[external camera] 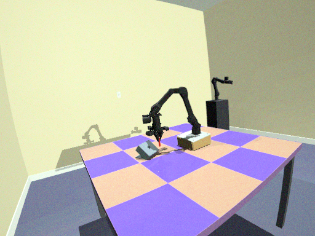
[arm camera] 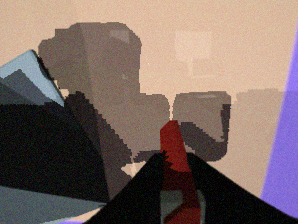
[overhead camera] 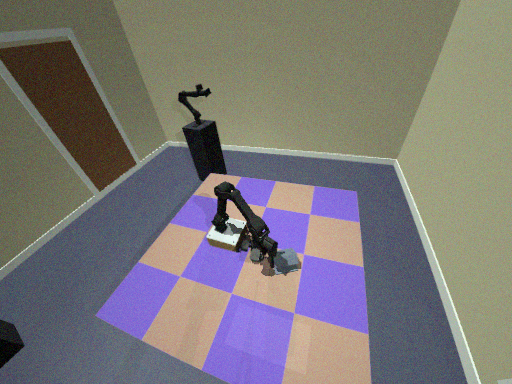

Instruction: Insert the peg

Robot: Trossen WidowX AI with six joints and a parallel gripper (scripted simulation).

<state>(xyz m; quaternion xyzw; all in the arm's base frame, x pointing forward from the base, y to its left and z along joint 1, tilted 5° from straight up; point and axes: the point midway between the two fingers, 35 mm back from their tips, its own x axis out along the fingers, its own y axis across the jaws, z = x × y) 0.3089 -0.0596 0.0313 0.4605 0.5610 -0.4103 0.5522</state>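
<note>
Right now the grey sloped panel is 12 cm ahead of my gripper tip, 6 cm to the left of it and 2 cm below it. Also, from my gripper tip: red peg 2 cm above.
</note>
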